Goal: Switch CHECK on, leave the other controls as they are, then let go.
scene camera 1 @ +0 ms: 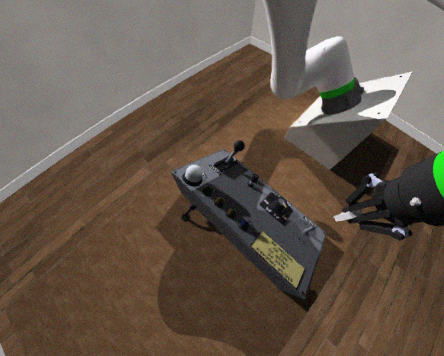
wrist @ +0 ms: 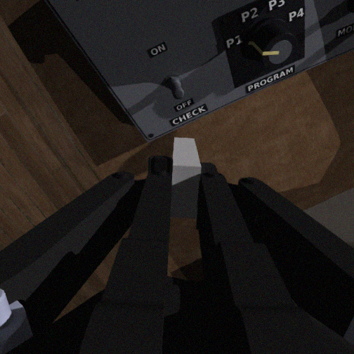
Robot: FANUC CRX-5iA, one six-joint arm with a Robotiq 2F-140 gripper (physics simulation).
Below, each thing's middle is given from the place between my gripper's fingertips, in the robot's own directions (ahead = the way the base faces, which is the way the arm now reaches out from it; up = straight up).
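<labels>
Control panel (scene camera 1: 278, 245): 13 cm below my hand, 20 cm to the right of it, 11 cm ahead of it.
</labels>
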